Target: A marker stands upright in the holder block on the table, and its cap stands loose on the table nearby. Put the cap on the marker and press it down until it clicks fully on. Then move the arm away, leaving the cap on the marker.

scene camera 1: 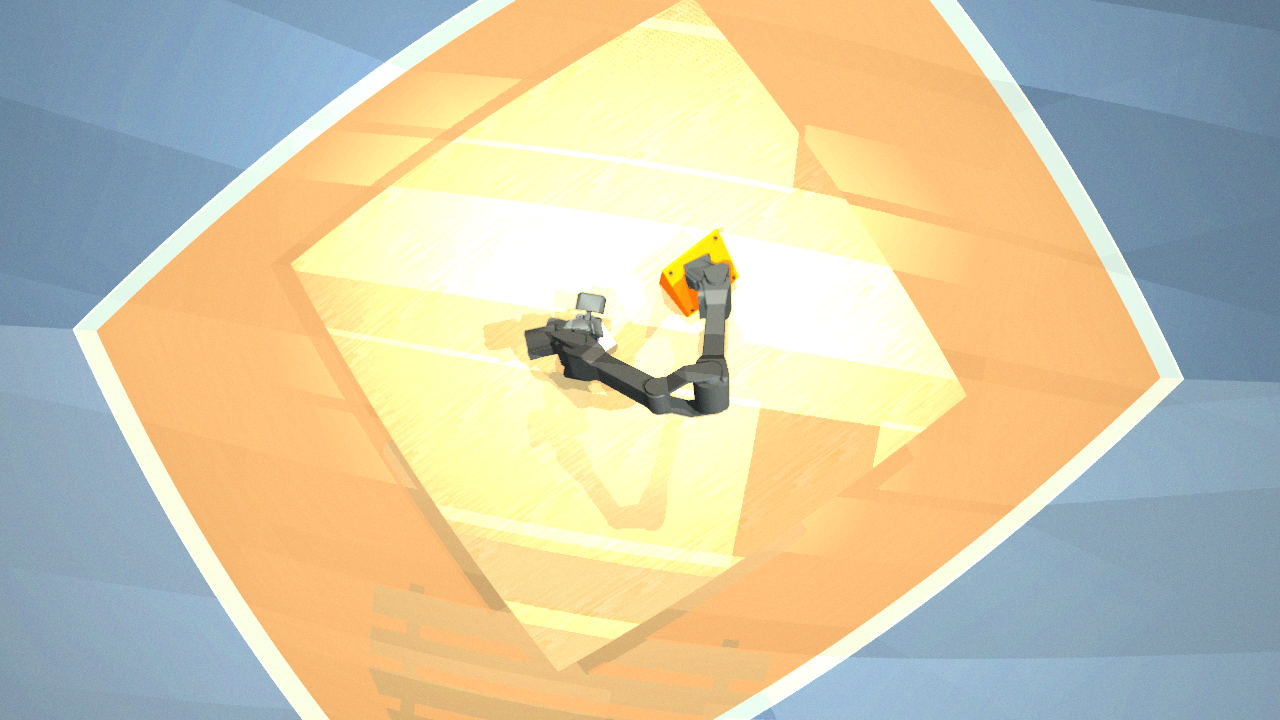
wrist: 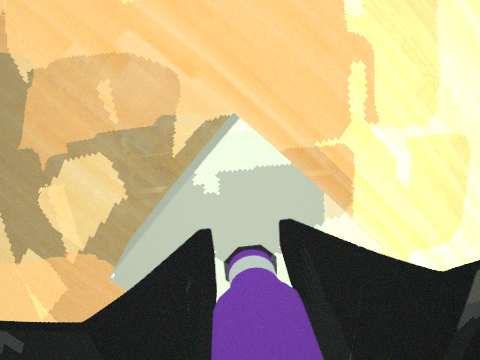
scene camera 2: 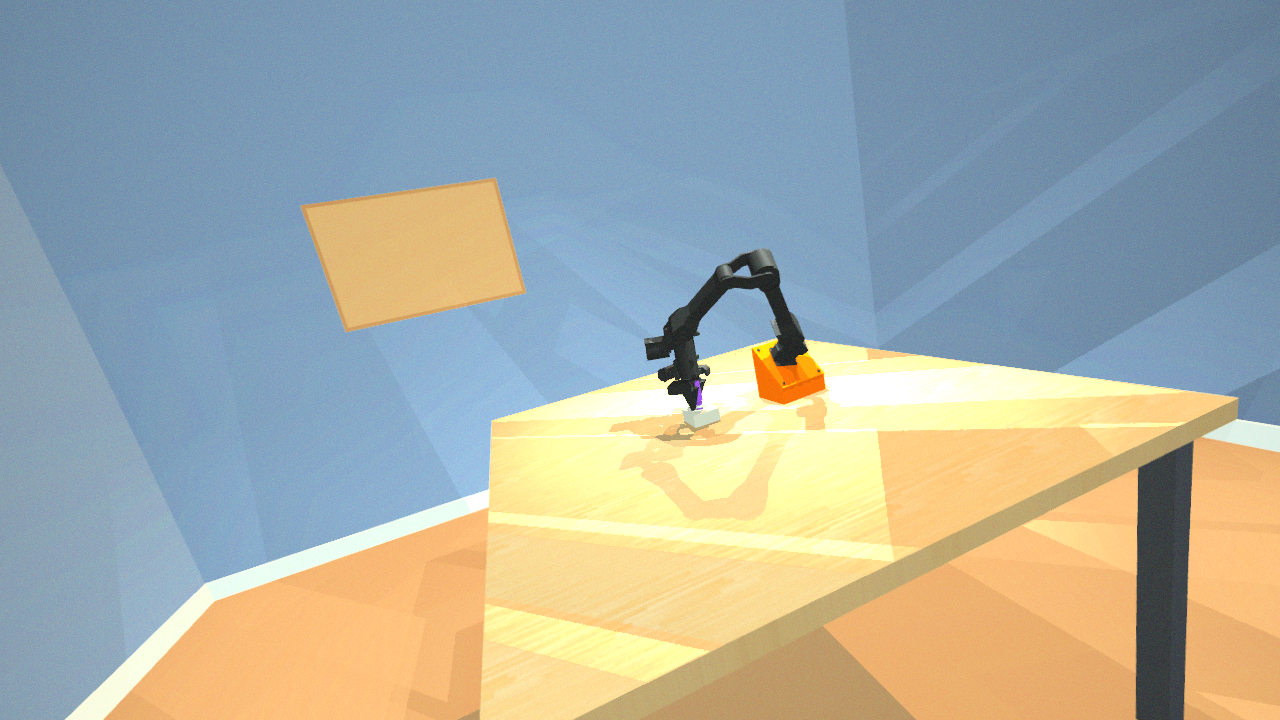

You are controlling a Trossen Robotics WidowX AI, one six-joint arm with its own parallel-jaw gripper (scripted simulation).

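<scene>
What I can see here is my gripper (scene camera 2: pixel 695 408), (scene camera 1: pixel 588 338), (wrist: pixel 246 236).
</scene>
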